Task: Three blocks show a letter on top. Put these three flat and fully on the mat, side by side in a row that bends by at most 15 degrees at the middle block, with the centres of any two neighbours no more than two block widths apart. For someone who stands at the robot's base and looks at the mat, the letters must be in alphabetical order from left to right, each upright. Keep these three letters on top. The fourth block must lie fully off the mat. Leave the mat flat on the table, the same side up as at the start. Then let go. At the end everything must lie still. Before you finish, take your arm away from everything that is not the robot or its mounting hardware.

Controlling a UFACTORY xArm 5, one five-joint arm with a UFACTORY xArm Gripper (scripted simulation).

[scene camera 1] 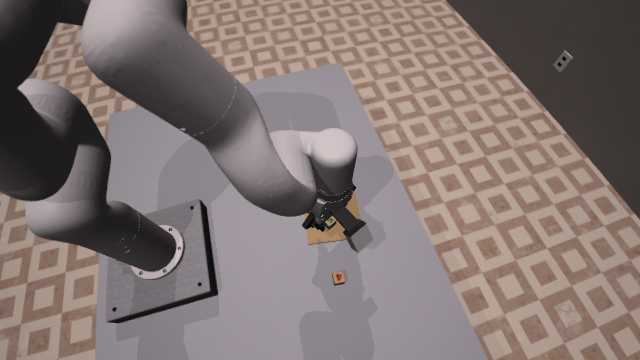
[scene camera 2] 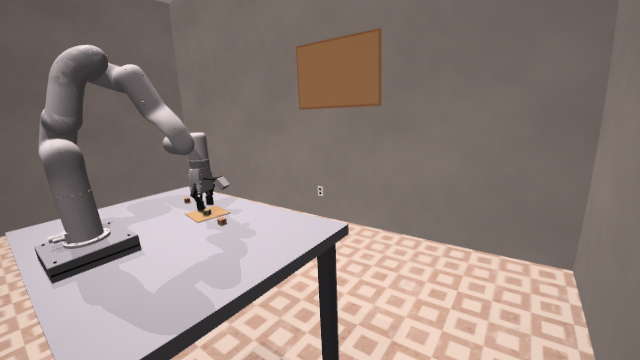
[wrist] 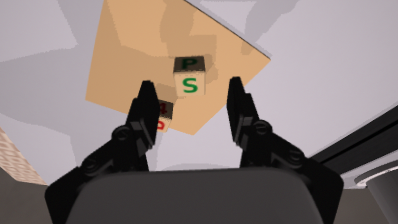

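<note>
In scene camera 1 I see my gripper [scene camera 1: 329, 218] and a tan mat [scene camera 1: 314, 236]. Scene camera 2 gives me my gripper [scene camera 2: 205, 207]. In the wrist view I find the tan mat [wrist: 128, 49], and there too is my gripper [wrist: 192, 92].
</note>
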